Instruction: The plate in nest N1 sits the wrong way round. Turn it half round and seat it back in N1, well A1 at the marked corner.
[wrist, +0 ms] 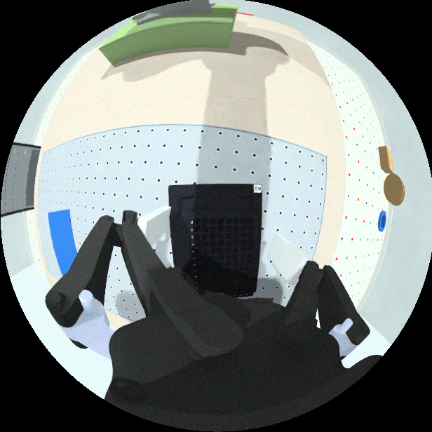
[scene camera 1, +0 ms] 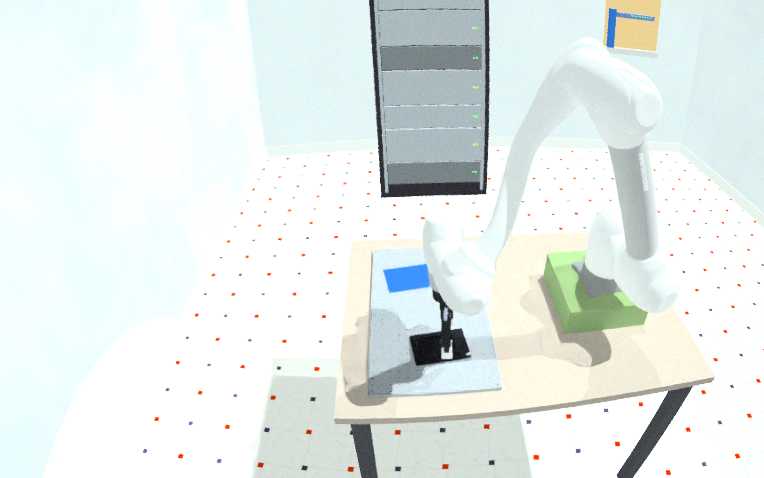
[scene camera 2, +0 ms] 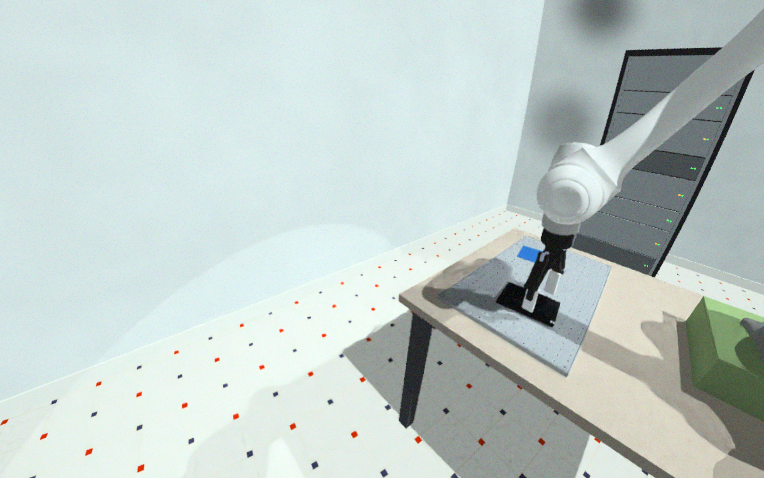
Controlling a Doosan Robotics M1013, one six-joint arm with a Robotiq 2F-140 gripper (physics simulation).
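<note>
The dark nest N1 (scene camera 1: 422,352) (scene camera 2: 509,294) (wrist: 212,192) lies on the perforated board. A small white A1 label (wrist: 257,188) is on its top right corner in the wrist view. The dark plate (wrist: 227,245) shows in the nest as a grid of wells, with a column of small white marks along its left side; its letters are too small to read. My gripper (scene camera 1: 446,349) (scene camera 2: 540,294) (wrist: 221,232) is open, its pale fingertips low on either side of the nest and plate, holding nothing. The gripper body hides the near end of the nest in the wrist view.
The grey perforated board (scene camera 1: 467,377) (scene camera 2: 563,352) (wrist: 125,160) lies on the table (scene camera 1: 636,360) (scene camera 2: 619,405) (wrist: 150,100). A blue rectangle (scene camera 1: 404,279) (scene camera 2: 527,253) (wrist: 61,235) is on the board. The green block (scene camera 1: 608,318) (scene camera 2: 732,360) (wrist: 175,42) bears the arm's base.
</note>
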